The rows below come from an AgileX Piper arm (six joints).
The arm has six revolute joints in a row. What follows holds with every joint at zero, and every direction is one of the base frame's. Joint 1 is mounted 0.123 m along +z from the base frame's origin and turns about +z. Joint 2 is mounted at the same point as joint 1 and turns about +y. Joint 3 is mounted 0.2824 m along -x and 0.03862 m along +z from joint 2 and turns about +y. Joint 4 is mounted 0.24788 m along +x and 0.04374 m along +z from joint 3 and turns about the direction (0.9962, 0, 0.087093). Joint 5 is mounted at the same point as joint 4 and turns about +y. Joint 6 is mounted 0.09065 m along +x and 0.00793 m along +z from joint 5 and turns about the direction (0.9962, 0, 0.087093). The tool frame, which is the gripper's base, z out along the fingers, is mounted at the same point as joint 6; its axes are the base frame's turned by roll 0, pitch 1.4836 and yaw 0 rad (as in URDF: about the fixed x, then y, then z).
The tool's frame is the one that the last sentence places.
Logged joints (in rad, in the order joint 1, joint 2, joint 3, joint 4, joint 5, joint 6), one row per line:
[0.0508, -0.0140, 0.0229, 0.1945, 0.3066, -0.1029]
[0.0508, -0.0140, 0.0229, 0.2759, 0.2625, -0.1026]
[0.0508, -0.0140, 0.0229, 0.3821, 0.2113, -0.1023]
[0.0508, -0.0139, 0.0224, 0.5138, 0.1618, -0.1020]
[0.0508, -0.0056, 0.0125, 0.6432, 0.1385, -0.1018]
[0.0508, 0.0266, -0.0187, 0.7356, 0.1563, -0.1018]
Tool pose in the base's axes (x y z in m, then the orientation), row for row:
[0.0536, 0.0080, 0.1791, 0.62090, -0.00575, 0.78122, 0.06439]
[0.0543, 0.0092, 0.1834, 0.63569, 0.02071, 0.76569, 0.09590]
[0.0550, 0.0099, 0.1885, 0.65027, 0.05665, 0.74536, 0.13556]
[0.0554, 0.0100, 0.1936, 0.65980, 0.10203, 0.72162, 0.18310]
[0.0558, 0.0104, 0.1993, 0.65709, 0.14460, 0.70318, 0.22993]
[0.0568, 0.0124, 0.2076, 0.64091, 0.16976, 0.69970, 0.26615]
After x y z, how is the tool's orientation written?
As a quaternion, w x y z.
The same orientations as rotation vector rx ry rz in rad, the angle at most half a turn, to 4 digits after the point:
[-0.0132, 1.7957, 0.1480]
[0.0473, 1.7495, 0.2191]
[0.1287, 1.6931, 0.3079]
[0.2309, 1.6330, 0.4143]
[0.3276, 1.5930, 0.5209]
[0.3871, 1.5954, 0.6068]

